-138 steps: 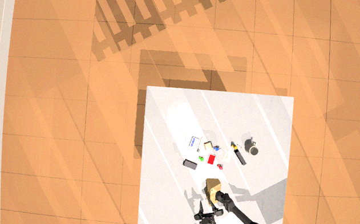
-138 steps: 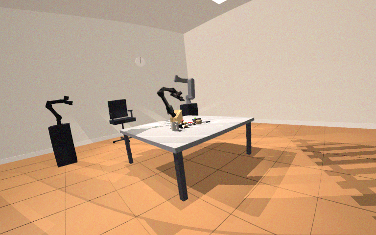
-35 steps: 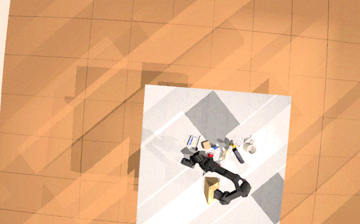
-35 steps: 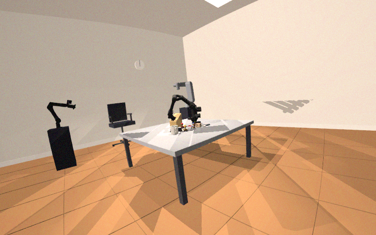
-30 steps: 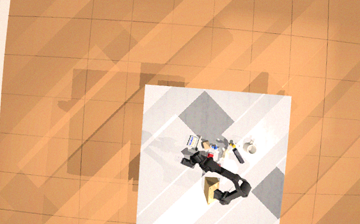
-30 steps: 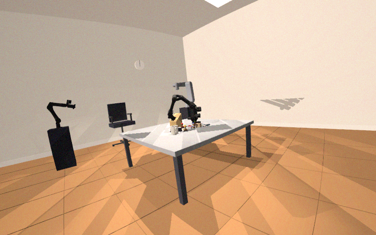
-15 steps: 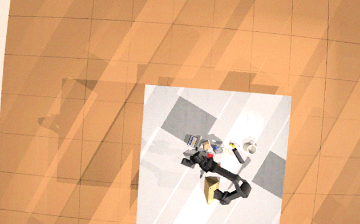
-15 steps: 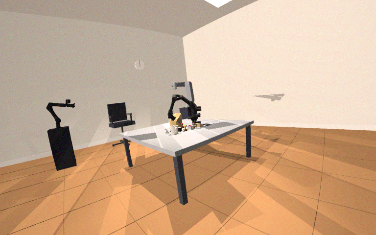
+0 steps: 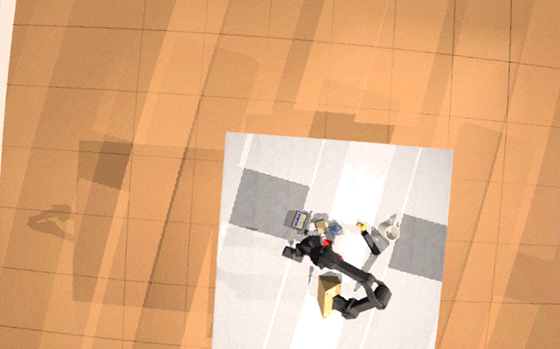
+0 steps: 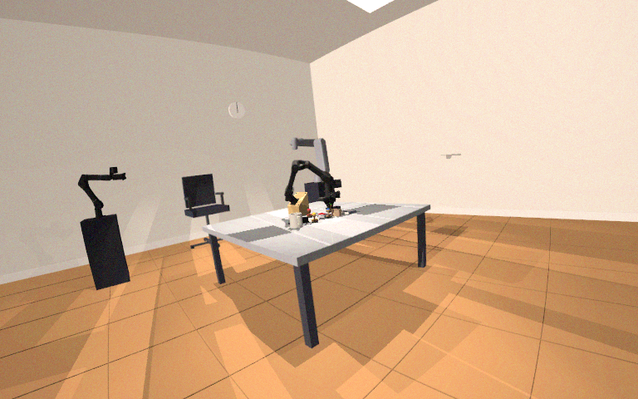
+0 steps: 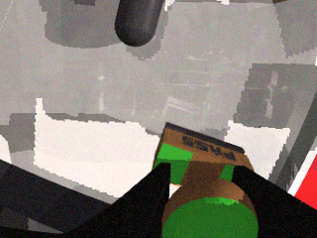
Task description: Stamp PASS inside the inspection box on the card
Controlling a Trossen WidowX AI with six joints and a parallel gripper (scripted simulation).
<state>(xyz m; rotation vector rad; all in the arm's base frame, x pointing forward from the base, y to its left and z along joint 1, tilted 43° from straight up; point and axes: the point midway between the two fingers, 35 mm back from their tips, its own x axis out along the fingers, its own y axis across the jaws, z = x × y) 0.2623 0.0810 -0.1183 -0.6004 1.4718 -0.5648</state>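
My gripper tip is now 10 mm past the ink pad, 90 mm to the left of it and 30 mm above it. Also, from my gripper tip: marker: 100 mm ahead, 20 mm to the left, 30 mm below; cardboard box: 110 mm ahead, 50 mm to the right, 10 mm below; dark grey block: 60 mm behind, 90 mm to the left, 20 mm below.
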